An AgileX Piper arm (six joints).
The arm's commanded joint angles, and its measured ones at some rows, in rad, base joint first. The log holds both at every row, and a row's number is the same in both.
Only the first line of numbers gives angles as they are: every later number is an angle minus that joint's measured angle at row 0.
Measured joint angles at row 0: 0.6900 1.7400 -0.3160 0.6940 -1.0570 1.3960
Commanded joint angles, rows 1 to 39: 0.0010 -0.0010 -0.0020 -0.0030 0.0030 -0.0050; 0.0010 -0.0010 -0.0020 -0.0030 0.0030 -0.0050; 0.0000 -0.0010 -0.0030 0.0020 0.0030 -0.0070; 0.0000 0.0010 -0.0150 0.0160 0.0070 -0.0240; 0.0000 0.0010 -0.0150 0.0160 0.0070 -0.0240; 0.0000 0.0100 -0.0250 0.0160 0.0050 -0.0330; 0.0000 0.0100 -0.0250 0.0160 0.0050 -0.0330; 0.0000 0.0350 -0.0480 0.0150 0.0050 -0.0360; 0.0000 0.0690 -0.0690 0.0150 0.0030 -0.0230; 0.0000 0.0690 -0.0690 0.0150 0.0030 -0.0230; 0.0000 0.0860 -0.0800 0.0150 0.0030 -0.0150; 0.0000 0.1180 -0.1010 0.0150 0.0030 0.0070; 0.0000 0.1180 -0.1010 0.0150 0.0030 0.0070; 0.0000 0.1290 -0.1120 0.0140 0.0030 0.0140; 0.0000 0.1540 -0.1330 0.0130 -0.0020 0.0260; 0.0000 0.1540 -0.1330 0.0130 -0.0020 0.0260; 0.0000 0.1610 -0.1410 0.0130 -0.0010 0.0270; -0.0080 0.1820 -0.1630 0.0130 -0.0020 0.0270; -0.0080 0.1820 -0.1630 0.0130 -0.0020 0.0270; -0.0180 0.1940 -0.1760 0.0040 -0.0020 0.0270; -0.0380 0.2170 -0.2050 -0.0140 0.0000 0.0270; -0.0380 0.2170 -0.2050 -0.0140 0.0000 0.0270; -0.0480 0.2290 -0.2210 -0.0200 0.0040 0.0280; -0.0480 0.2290 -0.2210 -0.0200 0.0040 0.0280; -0.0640 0.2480 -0.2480 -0.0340 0.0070 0.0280; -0.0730 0.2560 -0.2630 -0.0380 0.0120 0.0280; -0.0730 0.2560 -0.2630 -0.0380 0.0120 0.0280; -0.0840 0.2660 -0.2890 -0.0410 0.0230 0.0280; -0.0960 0.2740 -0.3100 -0.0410 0.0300 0.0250; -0.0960 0.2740 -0.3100 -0.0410 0.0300 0.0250; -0.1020 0.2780 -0.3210 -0.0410 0.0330 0.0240; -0.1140 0.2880 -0.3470 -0.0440 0.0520 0.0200; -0.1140 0.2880 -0.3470 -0.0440 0.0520 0.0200; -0.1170 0.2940 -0.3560 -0.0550 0.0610 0.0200; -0.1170 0.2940 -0.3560 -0.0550 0.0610 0.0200; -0.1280 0.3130 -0.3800 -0.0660 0.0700 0.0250; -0.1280 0.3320 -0.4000 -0.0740 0.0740 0.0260; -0.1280 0.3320 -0.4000 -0.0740 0.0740 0.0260; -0.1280 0.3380 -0.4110 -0.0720 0.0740 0.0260
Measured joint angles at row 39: -0.1210 0.3240 -0.3810 -0.0550 0.0620 0.0260
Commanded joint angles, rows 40 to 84: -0.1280 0.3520 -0.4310 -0.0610 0.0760 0.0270; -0.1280 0.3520 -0.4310 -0.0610 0.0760 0.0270; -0.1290 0.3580 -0.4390 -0.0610 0.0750 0.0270; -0.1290 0.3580 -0.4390 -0.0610 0.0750 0.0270; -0.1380 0.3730 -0.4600 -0.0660 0.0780 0.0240; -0.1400 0.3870 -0.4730 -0.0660 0.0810 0.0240; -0.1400 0.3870 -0.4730 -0.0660 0.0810 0.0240; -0.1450 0.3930 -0.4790 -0.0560 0.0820 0.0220; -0.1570 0.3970 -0.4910 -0.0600 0.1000 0.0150; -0.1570 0.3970 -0.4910 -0.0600 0.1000 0.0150; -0.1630 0.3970 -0.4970 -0.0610 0.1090 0.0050; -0.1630 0.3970 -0.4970 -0.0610 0.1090 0.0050; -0.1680 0.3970 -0.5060 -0.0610 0.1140 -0.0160; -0.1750 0.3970 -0.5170 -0.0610 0.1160 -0.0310; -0.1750 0.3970 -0.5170 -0.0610 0.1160 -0.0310; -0.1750 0.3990 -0.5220 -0.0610 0.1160 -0.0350; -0.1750 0.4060 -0.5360 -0.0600 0.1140 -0.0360; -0.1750 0.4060 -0.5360 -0.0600 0.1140 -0.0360; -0.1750 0.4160 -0.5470 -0.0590 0.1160 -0.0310; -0.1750 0.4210 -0.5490 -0.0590 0.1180 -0.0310; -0.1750 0.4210 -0.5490 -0.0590 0.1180 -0.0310; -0.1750 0.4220 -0.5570 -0.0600 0.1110 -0.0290; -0.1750 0.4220 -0.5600 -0.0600 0.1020 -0.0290; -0.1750 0.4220 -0.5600 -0.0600 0.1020 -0.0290; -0.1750 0.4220 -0.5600 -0.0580 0.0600 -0.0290; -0.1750 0.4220 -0.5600 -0.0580 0.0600 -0.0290; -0.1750 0.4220 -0.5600 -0.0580 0.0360 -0.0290; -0.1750 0.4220 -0.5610 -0.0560 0.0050 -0.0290; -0.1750 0.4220 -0.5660 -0.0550 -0.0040 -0.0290; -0.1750 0.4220 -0.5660 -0.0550 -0.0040 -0.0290; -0.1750 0.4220 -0.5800 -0.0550 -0.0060 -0.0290; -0.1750 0.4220 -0.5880 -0.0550 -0.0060 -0.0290; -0.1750 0.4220 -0.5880 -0.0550 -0.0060 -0.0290; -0.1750 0.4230 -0.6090 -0.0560 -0.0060 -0.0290; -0.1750 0.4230 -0.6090 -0.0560 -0.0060 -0.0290; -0.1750 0.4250 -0.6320 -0.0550 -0.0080 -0.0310; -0.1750 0.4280 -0.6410 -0.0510 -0.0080 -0.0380; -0.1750 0.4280 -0.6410 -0.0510 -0.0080 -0.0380; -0.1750 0.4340 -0.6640 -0.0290 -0.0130 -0.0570; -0.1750 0.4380 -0.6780 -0.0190 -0.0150 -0.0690; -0.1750 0.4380 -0.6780 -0.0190 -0.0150 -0.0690; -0.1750 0.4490 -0.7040 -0.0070 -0.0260 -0.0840; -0.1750 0.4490 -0.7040 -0.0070 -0.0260 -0.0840; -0.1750 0.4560 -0.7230 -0.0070 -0.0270 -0.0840; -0.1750 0.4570 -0.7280 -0.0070 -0.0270 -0.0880
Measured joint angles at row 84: -0.1420 0.4510 -0.6260 0.0780 0.1530 -0.0710
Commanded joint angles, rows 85 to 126: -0.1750 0.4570 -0.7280 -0.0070 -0.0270 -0.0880; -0.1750 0.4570 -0.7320 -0.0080 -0.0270 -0.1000; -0.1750 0.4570 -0.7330 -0.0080 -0.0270 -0.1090; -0.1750 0.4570 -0.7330 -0.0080 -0.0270 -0.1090; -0.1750 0.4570 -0.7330 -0.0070 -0.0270 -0.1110; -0.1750 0.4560 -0.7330 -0.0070 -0.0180 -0.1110; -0.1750 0.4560 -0.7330 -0.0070 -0.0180 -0.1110; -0.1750 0.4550 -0.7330 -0.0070 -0.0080 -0.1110; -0.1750 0.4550 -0.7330 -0.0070 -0.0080 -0.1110; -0.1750 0.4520 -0.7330 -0.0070 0.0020 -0.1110; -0.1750 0.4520 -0.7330 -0.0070 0.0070 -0.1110; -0.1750 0.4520 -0.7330 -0.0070 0.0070 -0.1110; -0.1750 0.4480 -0.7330 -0.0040 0.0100 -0.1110; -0.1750 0.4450 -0.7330 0.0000 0.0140 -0.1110; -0.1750 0.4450 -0.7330 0.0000 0.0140 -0.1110; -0.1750 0.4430 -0.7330 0.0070 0.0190 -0.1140; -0.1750 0.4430 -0.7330 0.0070 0.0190 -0.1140; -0.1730 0.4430 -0.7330 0.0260 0.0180 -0.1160; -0.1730 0.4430 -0.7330 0.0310 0.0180 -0.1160; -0.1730 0.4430 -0.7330 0.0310 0.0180 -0.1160; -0.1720 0.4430 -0.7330 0.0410 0.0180 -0.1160; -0.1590 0.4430 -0.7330 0.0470 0.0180 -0.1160; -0.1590 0.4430 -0.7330 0.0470 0.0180 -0.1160; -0.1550 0.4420 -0.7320 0.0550 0.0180 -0.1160; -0.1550 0.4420 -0.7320 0.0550 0.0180 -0.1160; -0.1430 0.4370 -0.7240 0.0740 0.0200 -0.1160; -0.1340 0.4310 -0.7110 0.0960 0.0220 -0.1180; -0.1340 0.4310 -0.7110 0.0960 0.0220 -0.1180; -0.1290 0.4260 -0.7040 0.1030 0.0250 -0.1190; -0.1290 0.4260 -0.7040 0.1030 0.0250 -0.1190; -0.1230 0.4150 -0.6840 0.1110 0.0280 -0.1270; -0.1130 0.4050 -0.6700 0.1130 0.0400 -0.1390; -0.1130 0.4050 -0.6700 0.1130 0.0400 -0.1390; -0.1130 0.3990 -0.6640 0.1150 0.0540 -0.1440; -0.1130 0.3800 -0.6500 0.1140 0.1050 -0.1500; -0.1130 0.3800 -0.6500 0.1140 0.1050 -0.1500; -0.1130 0.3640 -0.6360 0.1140 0.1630 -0.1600; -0.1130 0.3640 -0.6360 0.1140 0.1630 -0.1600; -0.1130 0.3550 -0.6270 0.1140 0.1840 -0.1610; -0.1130 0.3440 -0.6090 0.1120 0.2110 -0.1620; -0.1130 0.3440 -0.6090 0.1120 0.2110 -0.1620; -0.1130 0.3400 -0.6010 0.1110 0.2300 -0.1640
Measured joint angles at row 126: -0.1130 0.3770 -0.6030 0.1810 0.2240 -0.1430
